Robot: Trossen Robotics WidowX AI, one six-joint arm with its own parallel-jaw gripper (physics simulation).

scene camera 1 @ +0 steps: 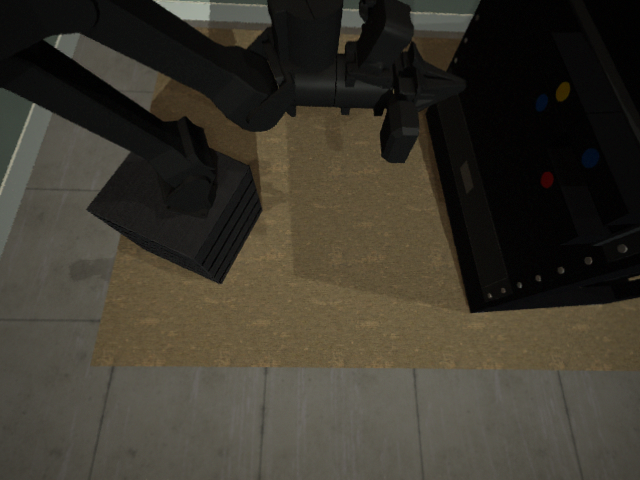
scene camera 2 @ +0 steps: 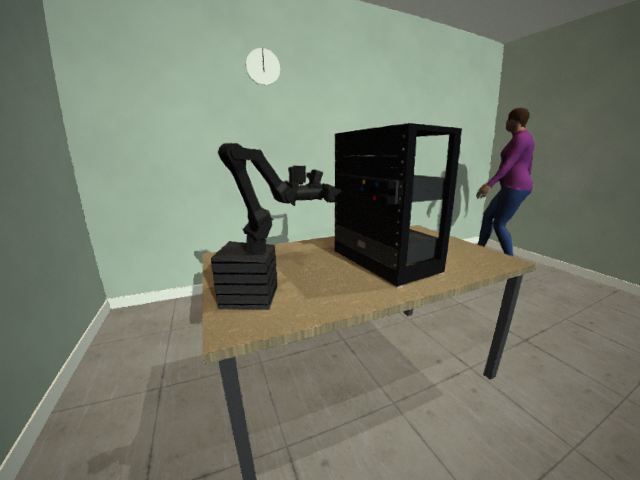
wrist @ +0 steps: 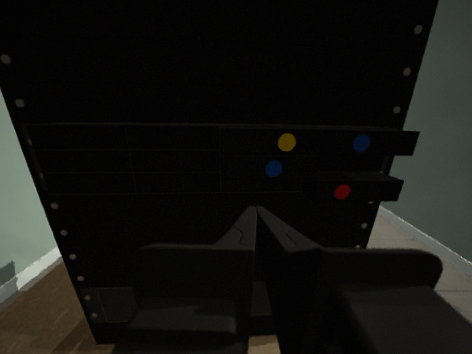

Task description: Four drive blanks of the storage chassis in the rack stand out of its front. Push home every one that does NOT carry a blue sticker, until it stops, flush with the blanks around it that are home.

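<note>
The black rack (scene camera 1: 462, 258) (scene camera 2: 406, 227) (wrist: 64, 220) holds the chassis. Four stickered blanks stand out on its right half: a yellow-stickered blank (scene camera 1: 562, 91) (scene camera 2: 363, 181) (wrist: 286, 142), a blue-stickered blank (scene camera 1: 541, 102) (scene camera 2: 361, 189) (wrist: 273, 168) just below it, another blue-stickered blank (scene camera 1: 590, 158) (scene camera 2: 376, 183) (wrist: 361, 143) at the upper right, and a red-stickered blank (scene camera 1: 546, 179) (scene camera 2: 374, 197) (wrist: 342, 192) at the lower right. My gripper (scene camera 1: 464, 84) (scene camera 2: 339, 192) (wrist: 254, 212) is shut and empty. Its tips appear below and left of the stickers in the wrist view.
The rack stands on the wooden table (scene camera 1: 361, 320) (scene camera 2: 310, 330). The arm's stacked black base (scene camera 1: 155, 206) (scene camera 2: 242, 284) is at the table's left. A lower panel with a pale label (scene camera 1: 466, 177) (scene camera 2: 361, 243) spans the rack's bottom. A person (scene camera 2: 516, 165) stands behind the table at the right.
</note>
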